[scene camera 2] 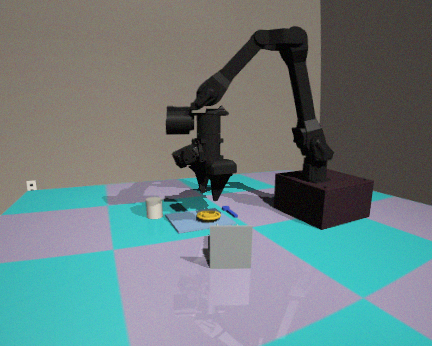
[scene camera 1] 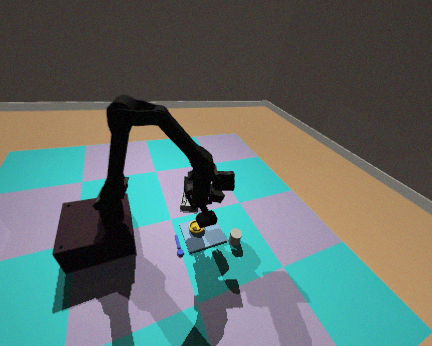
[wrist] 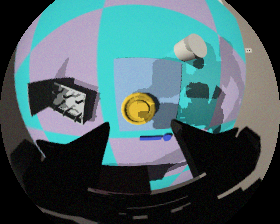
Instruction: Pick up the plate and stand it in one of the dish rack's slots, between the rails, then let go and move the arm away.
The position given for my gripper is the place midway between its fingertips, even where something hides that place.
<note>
My gripper (scene camera 2: 208, 196) is open and holds nothing. Also in view: a yellow plate (wrist: 138, 108), a dish rack (scene camera 2: 230, 245) and a pale blue mat (scene camera 2: 183, 222).
The dish rack shows as well in the wrist view (wrist: 72, 102). My gripper is seen too in scene camera 1 (scene camera 1: 197, 218) and in the wrist view (wrist: 141, 124). The pale blue mat also shows in scene camera 1 (scene camera 1: 212, 235) and in the wrist view (wrist: 159, 78).
</note>
